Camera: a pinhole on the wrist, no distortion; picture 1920 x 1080 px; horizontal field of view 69.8 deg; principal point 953.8 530.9 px. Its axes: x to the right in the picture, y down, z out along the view. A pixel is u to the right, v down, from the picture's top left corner.
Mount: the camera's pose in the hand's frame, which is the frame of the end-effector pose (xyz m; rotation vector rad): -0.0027 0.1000 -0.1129 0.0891 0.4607 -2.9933
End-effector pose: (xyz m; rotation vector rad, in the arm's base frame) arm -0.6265 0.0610 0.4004 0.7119 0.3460 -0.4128
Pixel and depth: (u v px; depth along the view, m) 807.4 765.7 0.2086
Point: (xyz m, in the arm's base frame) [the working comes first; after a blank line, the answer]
In the camera's frame: -0.0222 0.0356 0.2086

-0.5983 0.0081 0.4511
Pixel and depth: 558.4 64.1 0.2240
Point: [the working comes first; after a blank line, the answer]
In the camera's frame: -0.0644 -0.0760 0.2240

-0.5158 0.0383 0.5332
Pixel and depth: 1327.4 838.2 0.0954
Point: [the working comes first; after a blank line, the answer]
In the camera's frame: 0.0259 0.0213 0.0954

-0.6343 0.1221 0.4188
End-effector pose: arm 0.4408 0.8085 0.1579 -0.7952 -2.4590 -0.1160
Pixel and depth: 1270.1 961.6 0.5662
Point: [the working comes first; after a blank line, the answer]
In the camera's frame: 0.1301 0.1772 0.5662

0.2158 0.6194 -0.1996
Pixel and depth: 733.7 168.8 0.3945
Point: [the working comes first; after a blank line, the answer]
In the camera's frame: -0.0631 -0.1038 0.3945

0.3261 0.9666 -0.0851
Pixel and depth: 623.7 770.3 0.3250
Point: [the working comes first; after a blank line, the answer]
In the camera's frame: -0.0780 0.0565 0.3250

0.2818 0.8522 0.0402
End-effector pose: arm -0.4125 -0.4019 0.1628 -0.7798 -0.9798 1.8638
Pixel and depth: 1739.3 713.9 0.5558
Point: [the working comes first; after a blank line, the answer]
In the camera's frame: 0.3173 0.0739 0.5558

-0.5018 -0.7622 0.5350
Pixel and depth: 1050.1 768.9 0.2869
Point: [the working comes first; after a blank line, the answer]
In the camera's frame: 0.0201 0.0496 0.2869

-0.5024 -0.4617 0.2686
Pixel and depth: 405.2 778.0 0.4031
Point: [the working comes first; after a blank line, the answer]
In the camera's frame: -0.1607 0.0724 0.4031

-0.6580 -0.3283 0.3371
